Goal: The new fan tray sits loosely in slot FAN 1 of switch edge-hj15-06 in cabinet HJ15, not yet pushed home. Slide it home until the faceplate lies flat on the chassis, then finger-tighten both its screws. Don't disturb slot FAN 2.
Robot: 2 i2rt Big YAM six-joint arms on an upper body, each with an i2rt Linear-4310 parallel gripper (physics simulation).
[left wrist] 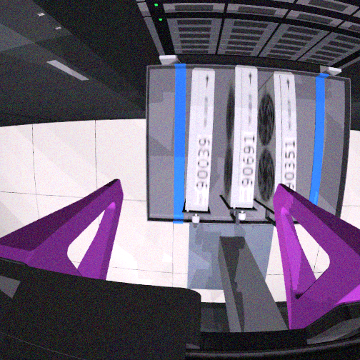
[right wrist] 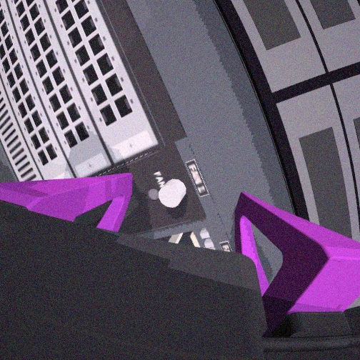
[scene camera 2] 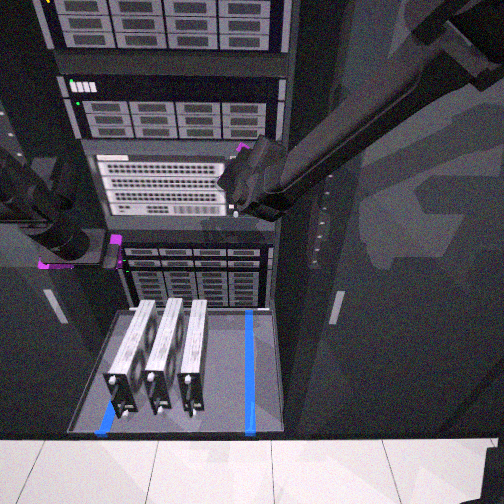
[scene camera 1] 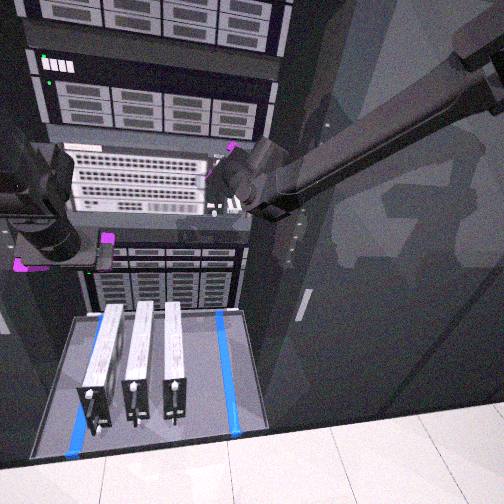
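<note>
The switch (scene camera 1: 140, 179) (scene camera 2: 165, 183) (right wrist: 86, 85) has rows of ports. In the right wrist view, a dark fan tray faceplate (right wrist: 182, 216) bears a white upper screw (right wrist: 172, 193), beside the FAN 1 label (right wrist: 197, 177). Its seating depth cannot be judged. A white lower knob (scene camera 1: 214, 213) (scene camera 2: 235, 213) shows below the right gripper. My right gripper (right wrist: 184, 192) (scene camera 1: 220, 160) is open and empty at the bay, the upper screw appearing between its fingertips without visible contact. Slot FAN 2 is mostly hidden. My left gripper (left wrist: 197, 189) (scene camera 1: 64, 252) (scene camera 2: 79, 253) is open and empty, left of and below the switch.
A shelf tray (scene camera 1: 202, 400) (scene camera 2: 225, 400) (left wrist: 160, 150) below holds three fan trays standing on edge, one of them marked 90691 (left wrist: 245, 135) (scene camera 1: 140, 340) (scene camera 2: 165, 335). Blue strips (scene camera 1: 227, 370) (scene camera 2: 250, 370) cross the shelf. Server units sit above and below the switch. A dark cabinet door stands at right.
</note>
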